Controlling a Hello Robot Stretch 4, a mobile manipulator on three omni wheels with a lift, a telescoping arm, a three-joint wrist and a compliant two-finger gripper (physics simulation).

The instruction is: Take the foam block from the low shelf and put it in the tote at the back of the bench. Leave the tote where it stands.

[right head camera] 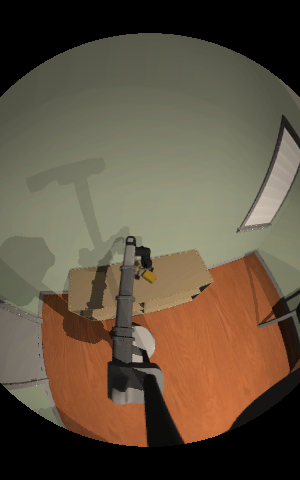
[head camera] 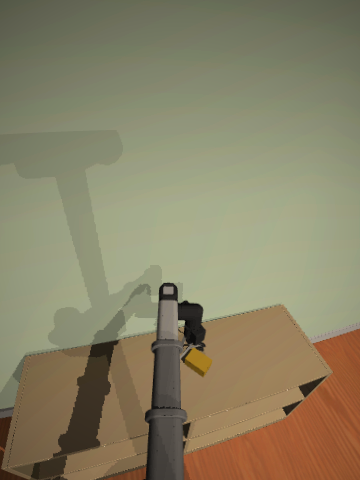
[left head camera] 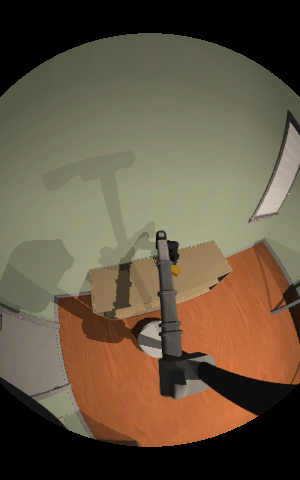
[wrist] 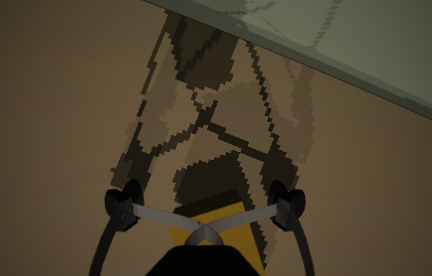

Scene:
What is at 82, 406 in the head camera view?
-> A low shelf unit.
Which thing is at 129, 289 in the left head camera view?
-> A low shelf unit.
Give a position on a low shelf unit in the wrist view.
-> At 190, 111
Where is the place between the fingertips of my gripper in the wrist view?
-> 205, 196

